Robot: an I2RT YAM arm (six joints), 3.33 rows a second.
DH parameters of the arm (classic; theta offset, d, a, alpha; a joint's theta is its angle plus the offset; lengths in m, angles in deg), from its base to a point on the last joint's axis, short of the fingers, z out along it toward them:
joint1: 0 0.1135 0.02 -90
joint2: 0 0 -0.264 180
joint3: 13.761 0 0.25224 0
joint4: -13.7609 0 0.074 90
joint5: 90 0 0 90
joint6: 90 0.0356 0 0
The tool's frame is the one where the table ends.
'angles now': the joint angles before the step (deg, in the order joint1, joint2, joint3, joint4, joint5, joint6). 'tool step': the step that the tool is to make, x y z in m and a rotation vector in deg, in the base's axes. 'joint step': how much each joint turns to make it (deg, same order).
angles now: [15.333, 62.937, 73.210, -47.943, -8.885, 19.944]
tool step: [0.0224, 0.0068, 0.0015, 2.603, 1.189, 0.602]
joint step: [-0.193, 4.881, 2.957, 1.771, -2.357, 1.774]
